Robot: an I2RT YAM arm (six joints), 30 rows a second.
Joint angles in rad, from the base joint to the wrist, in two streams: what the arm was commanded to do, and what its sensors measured. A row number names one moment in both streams.
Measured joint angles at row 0: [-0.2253 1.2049 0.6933 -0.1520 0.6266 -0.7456]
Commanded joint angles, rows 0 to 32: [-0.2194 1.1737 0.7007 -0.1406 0.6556 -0.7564]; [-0.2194 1.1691 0.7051 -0.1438 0.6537 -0.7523]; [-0.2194 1.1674 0.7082 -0.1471 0.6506 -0.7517]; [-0.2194 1.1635 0.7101 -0.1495 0.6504 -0.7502]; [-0.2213 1.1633 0.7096 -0.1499 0.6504 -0.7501]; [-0.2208 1.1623 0.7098 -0.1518 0.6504 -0.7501]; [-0.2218 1.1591 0.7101 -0.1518 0.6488 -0.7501]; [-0.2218 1.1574 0.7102 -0.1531 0.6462 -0.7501]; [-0.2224 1.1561 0.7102 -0.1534 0.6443 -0.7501]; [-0.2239 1.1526 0.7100 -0.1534 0.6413 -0.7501]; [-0.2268 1.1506 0.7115 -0.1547 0.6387 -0.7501]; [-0.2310 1.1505 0.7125 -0.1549 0.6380 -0.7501]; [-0.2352 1.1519 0.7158 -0.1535 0.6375 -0.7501]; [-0.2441 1.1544 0.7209 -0.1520 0.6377 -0.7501]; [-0.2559 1.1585 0.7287 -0.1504 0.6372 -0.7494]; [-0.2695 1.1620 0.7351 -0.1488 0.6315 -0.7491]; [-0.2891 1.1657 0.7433 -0.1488 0.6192 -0.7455]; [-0.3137 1.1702 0.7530 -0.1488 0.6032 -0.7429]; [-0.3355 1.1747 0.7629 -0.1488 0.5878 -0.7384]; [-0.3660 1.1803 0.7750 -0.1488 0.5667 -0.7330]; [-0.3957 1.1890 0.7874 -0.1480 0.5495 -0.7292]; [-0.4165 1.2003 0.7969 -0.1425 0.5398 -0.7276]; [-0.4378 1.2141 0.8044 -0.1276 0.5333 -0.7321]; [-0.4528 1.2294 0.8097 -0.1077 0.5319 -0.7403]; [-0.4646 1.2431 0.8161 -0.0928 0.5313 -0.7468]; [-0.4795 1.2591 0.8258 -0.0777 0.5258 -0.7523]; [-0.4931 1.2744 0.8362 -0.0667 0.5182 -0.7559]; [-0.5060 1.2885 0.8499 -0.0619 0.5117 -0.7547]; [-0.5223 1.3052 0.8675 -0.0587 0.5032 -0.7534]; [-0.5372 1.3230 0.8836 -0.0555 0.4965 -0.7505]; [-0.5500 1.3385 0.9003 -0.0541 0.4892 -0.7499]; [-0.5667 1.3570 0.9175 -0.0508 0.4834 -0.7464]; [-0.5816 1.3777 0.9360 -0.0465 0.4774 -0.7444]
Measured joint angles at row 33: [-0.5453 1.3422 0.8700 -0.0792 0.5079 -0.7486]
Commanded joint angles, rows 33 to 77: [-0.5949 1.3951 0.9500 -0.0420 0.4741 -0.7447]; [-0.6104 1.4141 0.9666 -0.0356 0.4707 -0.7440]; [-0.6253 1.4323 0.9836 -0.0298 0.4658 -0.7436]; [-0.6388 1.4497 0.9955 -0.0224 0.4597 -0.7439]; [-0.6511 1.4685 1.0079 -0.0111 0.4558 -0.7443]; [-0.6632 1.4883 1.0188 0.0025 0.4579 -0.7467]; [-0.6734 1.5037 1.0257 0.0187 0.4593 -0.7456]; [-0.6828 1.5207 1.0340 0.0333 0.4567 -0.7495]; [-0.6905 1.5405 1.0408 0.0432 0.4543 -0.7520]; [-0.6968 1.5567 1.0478 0.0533 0.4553 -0.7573]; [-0.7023 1.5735 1.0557 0.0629 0.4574 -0.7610]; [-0.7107 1.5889 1.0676 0.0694 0.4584 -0.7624]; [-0.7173 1.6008 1.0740 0.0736 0.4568 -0.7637]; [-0.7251 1.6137 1.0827 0.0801 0.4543 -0.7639]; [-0.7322 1.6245 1.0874 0.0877 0.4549 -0.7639]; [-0.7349 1.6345 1.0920 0.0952 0.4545 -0.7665]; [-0.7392 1.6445 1.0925 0.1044 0.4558 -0.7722]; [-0.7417 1.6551 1.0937 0.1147 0.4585 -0.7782]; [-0.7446 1.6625 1.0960 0.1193 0.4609 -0.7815]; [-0.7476 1.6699 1.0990 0.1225 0.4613 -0.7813]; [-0.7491 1.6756 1.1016 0.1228 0.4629 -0.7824]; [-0.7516 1.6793 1.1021 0.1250 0.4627 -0.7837]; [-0.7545 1.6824 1.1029 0.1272 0.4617 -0.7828]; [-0.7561 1.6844 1.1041 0.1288 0.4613 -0.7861]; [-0.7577 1.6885 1.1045 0.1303 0.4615 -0.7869]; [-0.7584 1.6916 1.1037 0.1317 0.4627 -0.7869]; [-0.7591 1.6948 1.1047 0.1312 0.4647 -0.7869]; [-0.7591 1.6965 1.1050 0.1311 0.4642 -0.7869]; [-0.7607 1.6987 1.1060 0.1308 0.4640 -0.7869]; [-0.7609 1.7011 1.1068 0.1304 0.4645 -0.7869]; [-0.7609 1.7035 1.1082 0.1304 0.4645 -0.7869]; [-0.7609 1.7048 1.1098 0.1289 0.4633 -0.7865]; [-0.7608 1.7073 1.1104 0.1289 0.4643 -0.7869]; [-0.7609 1.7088 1.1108 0.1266 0.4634 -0.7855]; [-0.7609 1.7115 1.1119 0.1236 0.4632 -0.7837]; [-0.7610 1.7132 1.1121 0.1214 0.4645 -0.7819]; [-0.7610 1.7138 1.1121 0.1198 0.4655 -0.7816]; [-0.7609 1.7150 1.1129 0.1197 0.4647 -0.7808]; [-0.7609 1.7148 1.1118 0.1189 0.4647 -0.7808]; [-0.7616 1.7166 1.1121 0.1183 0.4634 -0.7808]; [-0.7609 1.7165 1.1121 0.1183 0.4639 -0.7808]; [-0.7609 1.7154 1.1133 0.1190 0.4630 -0.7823]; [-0.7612 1.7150 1.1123 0.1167 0.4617 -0.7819]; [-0.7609 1.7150 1.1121 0.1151 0.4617 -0.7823]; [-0.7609 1.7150 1.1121 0.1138 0.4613 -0.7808]
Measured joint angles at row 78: [-0.7540 1.7050 1.0821 0.1177 0.4599 -0.7818]
